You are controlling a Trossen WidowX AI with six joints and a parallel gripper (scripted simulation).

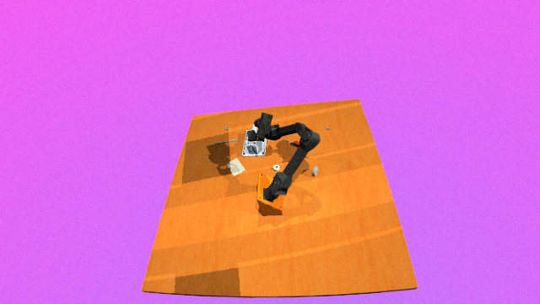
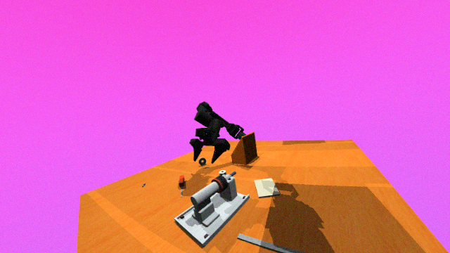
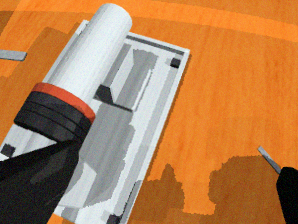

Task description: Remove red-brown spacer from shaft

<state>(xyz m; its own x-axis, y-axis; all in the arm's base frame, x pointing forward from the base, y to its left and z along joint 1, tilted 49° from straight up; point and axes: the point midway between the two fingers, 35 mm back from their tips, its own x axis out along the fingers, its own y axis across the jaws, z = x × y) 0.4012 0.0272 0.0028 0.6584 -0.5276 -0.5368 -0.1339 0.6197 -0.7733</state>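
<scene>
My gripper tip is now 90 mm to the right of the dark grey shaft and 60 mm above it. Round my gripper tip: dark spacer (30 mm ahead, 90 mm to the left, 70 mm below); red-handled screwdriver (20 mm ahead, 170 mm to the right, 140 mm below); red-brown spacer (30 mm ahead, 90 mm to the left, 70 mm below).
</scene>
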